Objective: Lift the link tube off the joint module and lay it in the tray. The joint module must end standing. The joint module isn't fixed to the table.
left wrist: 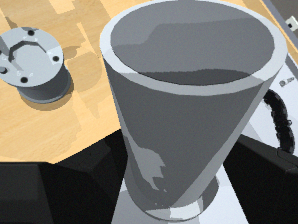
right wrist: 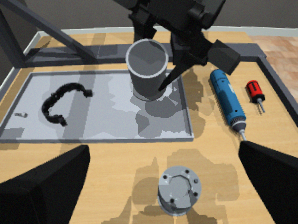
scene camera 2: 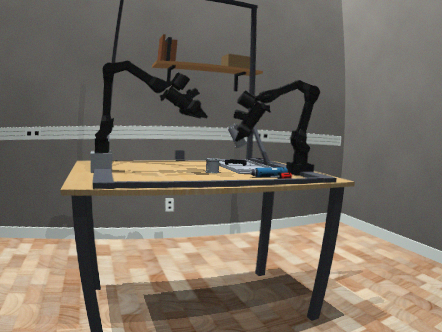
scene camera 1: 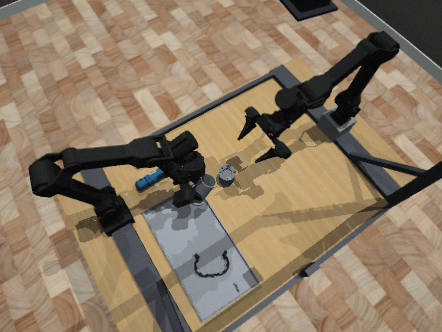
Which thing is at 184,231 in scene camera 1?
A grey tray.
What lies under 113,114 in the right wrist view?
A grey tray.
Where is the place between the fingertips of my right gripper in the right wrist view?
At 165,150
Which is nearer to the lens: the grey link tube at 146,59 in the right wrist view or the joint module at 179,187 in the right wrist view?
The grey link tube.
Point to a grey link tube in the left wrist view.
At 184,87
